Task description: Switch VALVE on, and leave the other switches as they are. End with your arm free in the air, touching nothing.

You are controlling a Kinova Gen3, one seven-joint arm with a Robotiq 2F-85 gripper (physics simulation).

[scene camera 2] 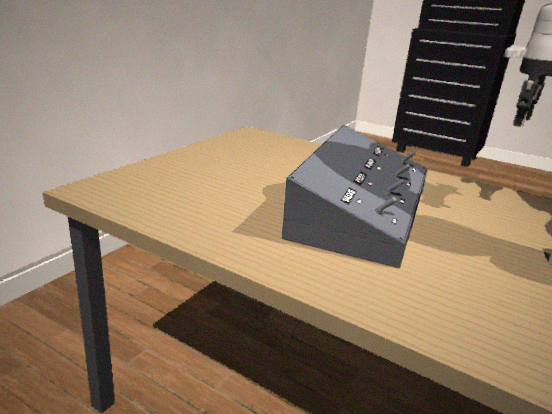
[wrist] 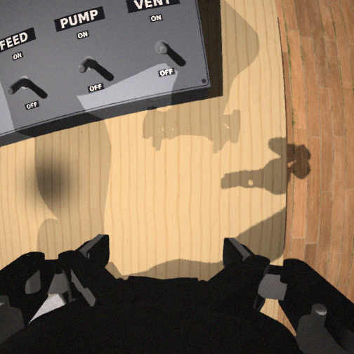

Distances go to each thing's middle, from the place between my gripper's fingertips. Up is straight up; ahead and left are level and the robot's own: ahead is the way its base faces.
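With the grey sloped switch panel [scene camera 2: 331,202] as my reference, I find my hand 280 mm short of it, 220 mm to the right of it and 170 mm above it.
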